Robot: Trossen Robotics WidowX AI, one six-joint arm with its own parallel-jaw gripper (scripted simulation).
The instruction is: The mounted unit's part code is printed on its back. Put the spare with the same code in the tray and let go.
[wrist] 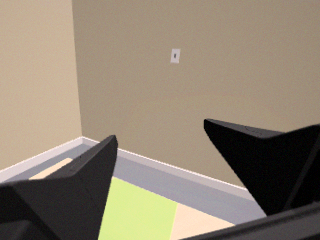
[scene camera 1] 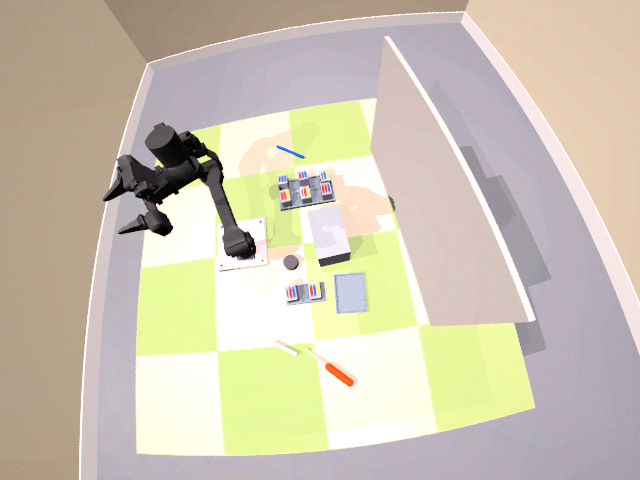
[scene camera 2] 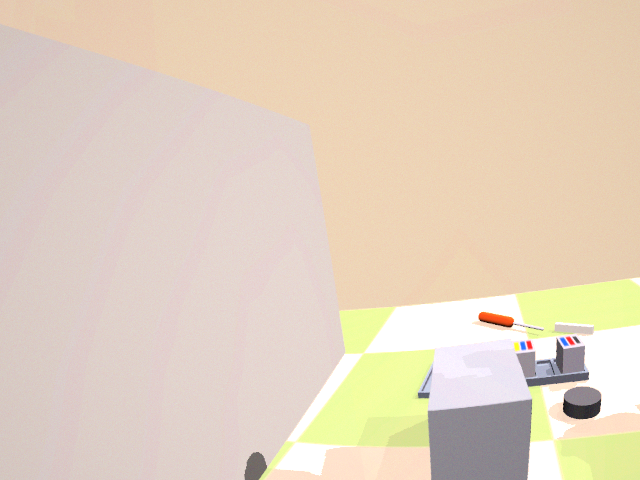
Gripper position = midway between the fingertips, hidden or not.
My gripper [scene camera 1: 111, 216] is open, with nothing in its grasp. Further things: a dark puck [scene camera 2: 581, 402], a grey tray [scene camera 1: 350, 297], a grey box [scene camera 2: 479, 411] and a tall beige panel [scene camera 2: 175, 304].
My gripper also shows in the wrist view [wrist: 161, 131]. The grey box shows as well in scene camera 1 [scene camera 1: 330, 239]. The tall beige panel shows as well in scene camera 1 [scene camera 1: 466, 276]. The wrist view does not show the dark puck: it is out of frame.
